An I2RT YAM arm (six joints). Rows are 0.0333 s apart.
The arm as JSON. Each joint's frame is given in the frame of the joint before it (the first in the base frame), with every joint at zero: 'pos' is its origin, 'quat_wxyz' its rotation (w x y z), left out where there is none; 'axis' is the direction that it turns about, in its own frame. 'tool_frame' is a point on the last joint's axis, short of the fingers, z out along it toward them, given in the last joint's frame.
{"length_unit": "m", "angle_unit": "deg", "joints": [
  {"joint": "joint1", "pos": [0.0, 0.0, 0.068], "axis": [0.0, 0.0, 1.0]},
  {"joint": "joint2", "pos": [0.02, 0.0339, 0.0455], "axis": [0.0, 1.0, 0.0]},
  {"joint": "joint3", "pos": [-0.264, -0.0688, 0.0], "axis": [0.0, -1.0, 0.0]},
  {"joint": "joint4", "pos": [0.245, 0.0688, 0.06], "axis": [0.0, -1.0, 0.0]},
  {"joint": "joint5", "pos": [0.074, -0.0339, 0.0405], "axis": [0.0, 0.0, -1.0]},
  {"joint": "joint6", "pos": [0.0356, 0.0, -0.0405], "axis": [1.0, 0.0, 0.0]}
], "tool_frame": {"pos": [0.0, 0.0, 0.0], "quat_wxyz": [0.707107, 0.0, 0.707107, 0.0]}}
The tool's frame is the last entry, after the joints.
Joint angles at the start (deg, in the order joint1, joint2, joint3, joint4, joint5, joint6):
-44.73, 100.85, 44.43, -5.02, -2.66, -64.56
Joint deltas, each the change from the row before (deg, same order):
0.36, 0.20, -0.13, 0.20, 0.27, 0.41
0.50, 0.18, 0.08, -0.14, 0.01, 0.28
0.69, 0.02, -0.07, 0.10, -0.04, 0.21
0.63, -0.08, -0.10, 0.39, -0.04, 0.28
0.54, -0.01, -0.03, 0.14, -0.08, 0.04
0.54, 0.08, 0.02, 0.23, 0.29, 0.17
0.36, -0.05, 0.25, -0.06, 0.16, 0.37
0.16, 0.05, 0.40, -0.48, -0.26, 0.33
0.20, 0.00, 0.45, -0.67, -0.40, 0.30
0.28, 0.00, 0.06, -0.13, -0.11, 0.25
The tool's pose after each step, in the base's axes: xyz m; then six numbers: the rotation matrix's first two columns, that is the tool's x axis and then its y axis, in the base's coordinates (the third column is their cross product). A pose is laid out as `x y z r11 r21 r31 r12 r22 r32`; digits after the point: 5 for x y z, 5 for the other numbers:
0.22069 -0.21381 0.10426 -0.89009 -0.38712 -0.24058 -0.26728 0.87089 -0.41246
0.22262 -0.21196 0.10356 -0.88880 -0.38987 -0.24091 -0.27174 0.87161 -0.40800
0.22505 -0.20913 0.10326 -0.88480 -0.39757 -0.24302 -0.27904 0.86977 -0.40698
0.22750 -0.20676 0.10361 -0.88037 -0.40429 -0.24798 -0.28246 0.86694 -0.41065
0.22955 -0.20463 0.10366 -0.87586 -0.41268 -0.25015 -0.28960 0.86413 -0.41159
0.23170 -0.20291 0.10355 -0.87400 -0.41755 -0.24853 -0.29334 0.86114 -0.41519
0.23372 -0.20223 0.10478 -0.87345 -0.41745 -0.25064 -0.29130 0.86048 -0.41799
0.23518 -0.20215 0.10575 -0.87282 -0.41571 -0.25568 -0.29021 0.86329 -0.41293
0.23678 -0.20176 0.10702 -0.87121 -0.41532 -0.26175 -0.29113 0.86639 -0.40572
0.23785 -0.20059 0.10715 -0.87002 -0.41605 -0.26452 -0.29230 0.86735 -0.40282

